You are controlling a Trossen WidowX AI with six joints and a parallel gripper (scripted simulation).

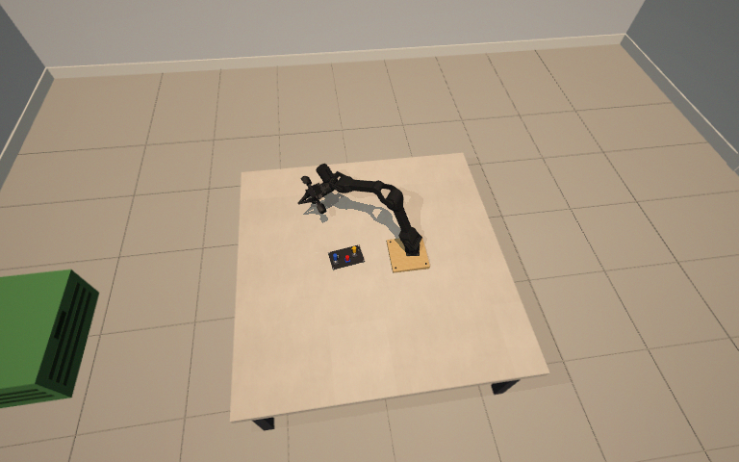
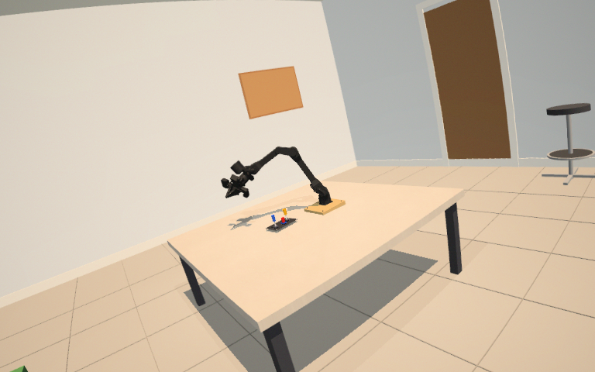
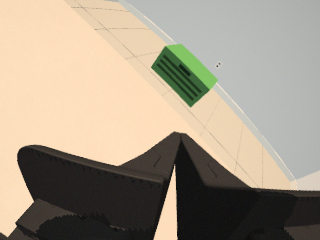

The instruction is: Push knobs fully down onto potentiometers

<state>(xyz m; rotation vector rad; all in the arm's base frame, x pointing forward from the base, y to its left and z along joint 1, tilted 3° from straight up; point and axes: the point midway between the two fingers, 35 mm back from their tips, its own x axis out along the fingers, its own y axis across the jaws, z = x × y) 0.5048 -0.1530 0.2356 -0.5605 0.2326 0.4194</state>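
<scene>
The yellow knob is 260 mm behind my gripper tip, 160 mm to the left of it and 150 mm below it. Round my gripper tip: blue knob (170 mm behind, 200 mm to the left, 150 mm below).
</scene>
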